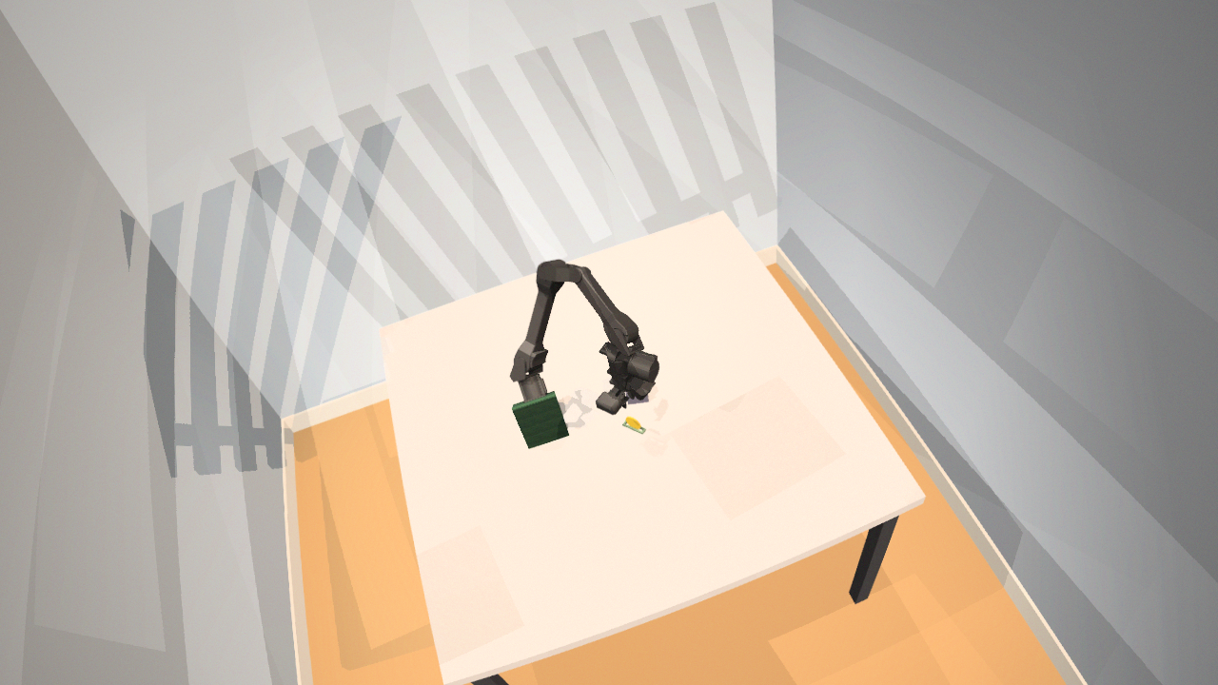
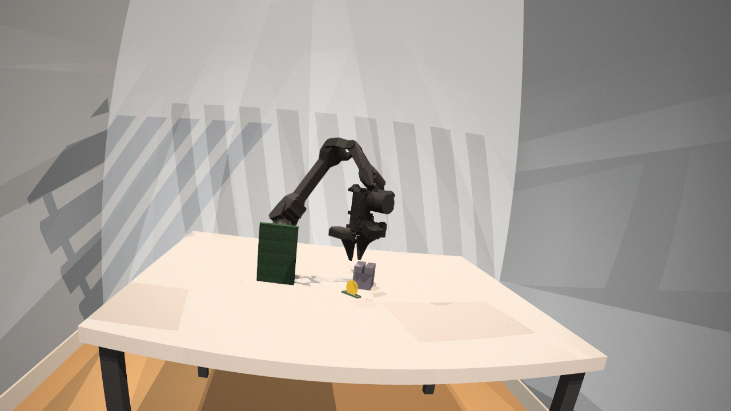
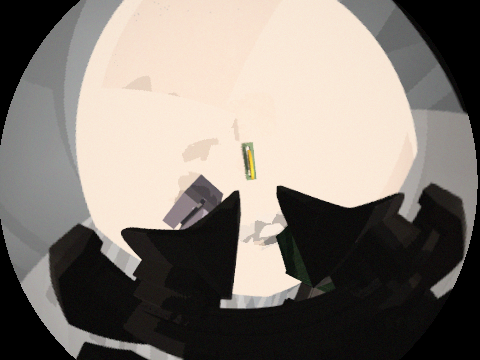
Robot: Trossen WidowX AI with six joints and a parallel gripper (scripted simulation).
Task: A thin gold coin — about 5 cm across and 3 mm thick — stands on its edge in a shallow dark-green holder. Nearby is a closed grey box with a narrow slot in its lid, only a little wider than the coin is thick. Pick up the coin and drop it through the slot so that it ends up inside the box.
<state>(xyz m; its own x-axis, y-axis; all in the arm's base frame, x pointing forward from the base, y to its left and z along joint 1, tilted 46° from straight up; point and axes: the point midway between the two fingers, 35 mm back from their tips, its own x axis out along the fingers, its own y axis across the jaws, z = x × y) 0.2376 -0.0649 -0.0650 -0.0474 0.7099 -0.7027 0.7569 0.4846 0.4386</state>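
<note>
The gold coin lies 90 mm below my gripper tip.
</note>
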